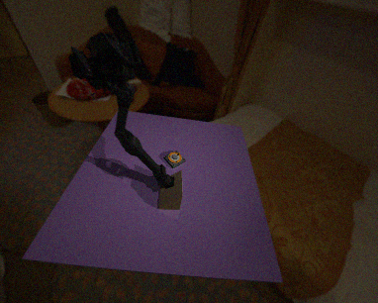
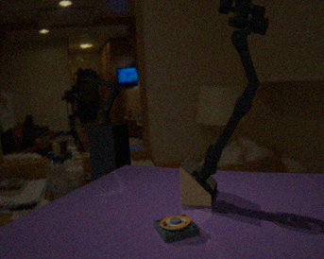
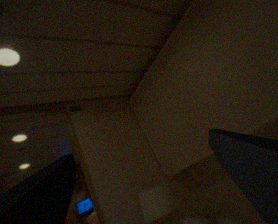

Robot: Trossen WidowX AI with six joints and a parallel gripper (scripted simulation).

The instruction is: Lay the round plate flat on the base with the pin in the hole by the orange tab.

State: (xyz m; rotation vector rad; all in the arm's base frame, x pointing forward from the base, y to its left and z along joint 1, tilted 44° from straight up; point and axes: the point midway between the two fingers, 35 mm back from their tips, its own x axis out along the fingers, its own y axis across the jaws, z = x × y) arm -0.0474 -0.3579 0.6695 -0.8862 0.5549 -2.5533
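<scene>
My gripper tip is now 820 mm above the round orange plate, 410 mm short of it and 230 mm to the left of it.
</scene>
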